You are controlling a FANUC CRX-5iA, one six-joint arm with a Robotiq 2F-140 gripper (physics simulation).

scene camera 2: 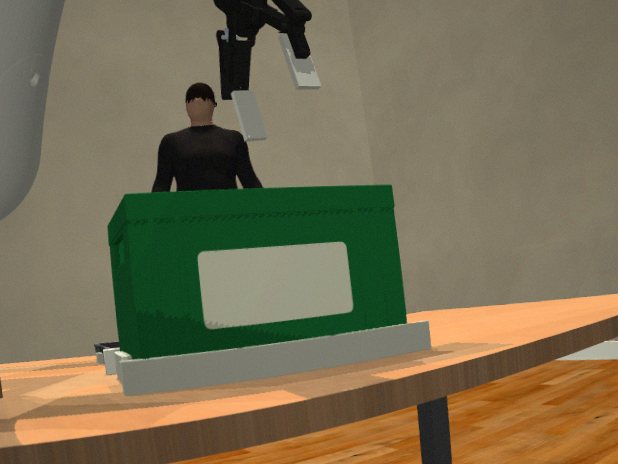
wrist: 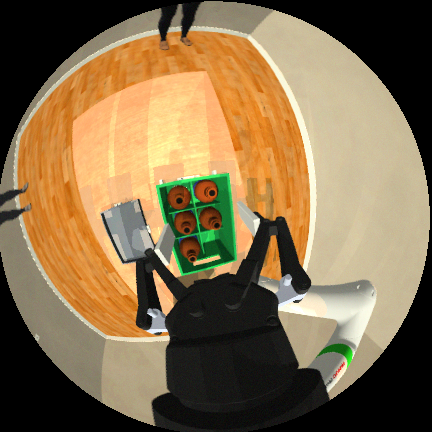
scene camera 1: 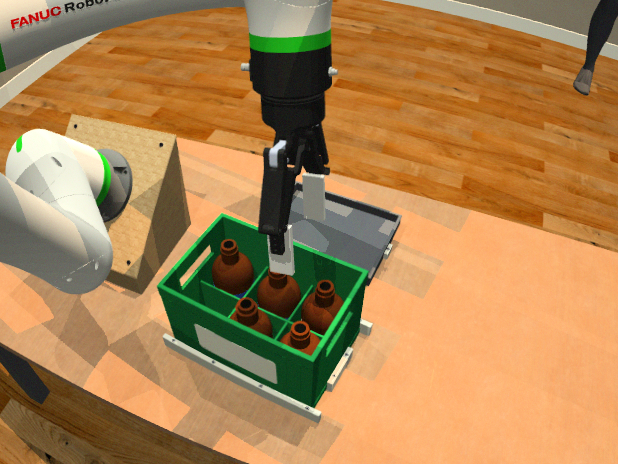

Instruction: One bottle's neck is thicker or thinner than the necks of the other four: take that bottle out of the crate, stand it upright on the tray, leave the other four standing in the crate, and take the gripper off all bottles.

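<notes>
The green crate holds five upright brown bottles: back left, back middle, back right, front middle and front right, as scene camera 1 sees them. The front left compartment is empty. I cannot tell surely which neck differs. The grey tray behind the crate bears no bottle. My gripper is open and empty, above the crate; one pad overlaps the back middle bottle's neck in scene camera 1.
Pale rails line the crate's foot on the wooden table. The arm's base block stands left of the crate. A person in black stands beyond the table.
</notes>
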